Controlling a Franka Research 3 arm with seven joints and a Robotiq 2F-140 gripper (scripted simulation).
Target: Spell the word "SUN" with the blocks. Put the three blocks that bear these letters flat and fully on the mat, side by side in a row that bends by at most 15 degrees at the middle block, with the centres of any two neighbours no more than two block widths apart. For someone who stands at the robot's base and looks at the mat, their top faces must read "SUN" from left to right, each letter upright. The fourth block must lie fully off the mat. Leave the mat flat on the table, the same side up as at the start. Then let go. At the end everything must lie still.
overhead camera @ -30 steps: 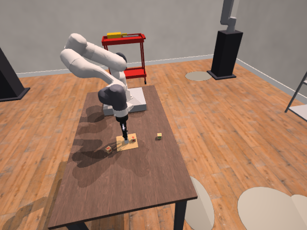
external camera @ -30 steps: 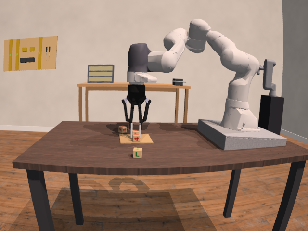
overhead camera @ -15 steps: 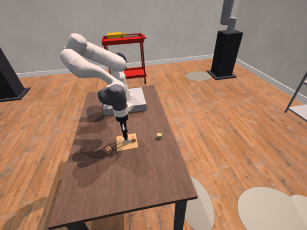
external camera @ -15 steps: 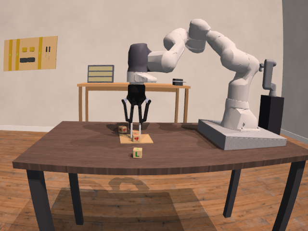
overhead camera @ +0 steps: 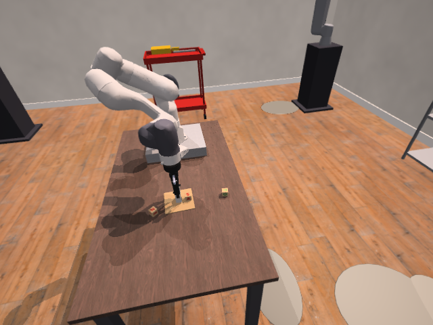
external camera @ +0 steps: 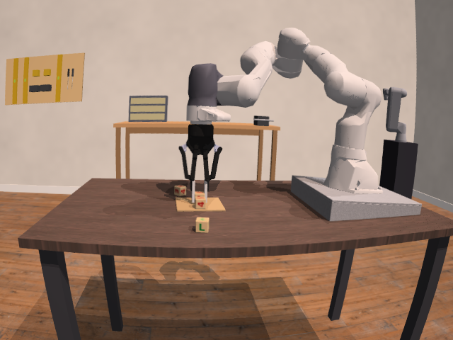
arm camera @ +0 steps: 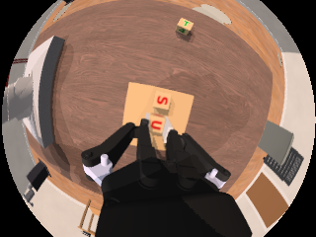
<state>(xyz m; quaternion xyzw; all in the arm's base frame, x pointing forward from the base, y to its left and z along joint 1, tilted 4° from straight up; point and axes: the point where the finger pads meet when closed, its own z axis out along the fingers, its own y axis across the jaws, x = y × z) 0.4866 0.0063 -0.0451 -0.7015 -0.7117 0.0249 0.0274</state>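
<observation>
Right now the U block is 2 cm below my hand. Round my hand: mat (4 cm below); then S block (5 cm to the left, 2 cm below); then N block (12 cm to the right, 6 cm ahead, 3 cm below).
</observation>
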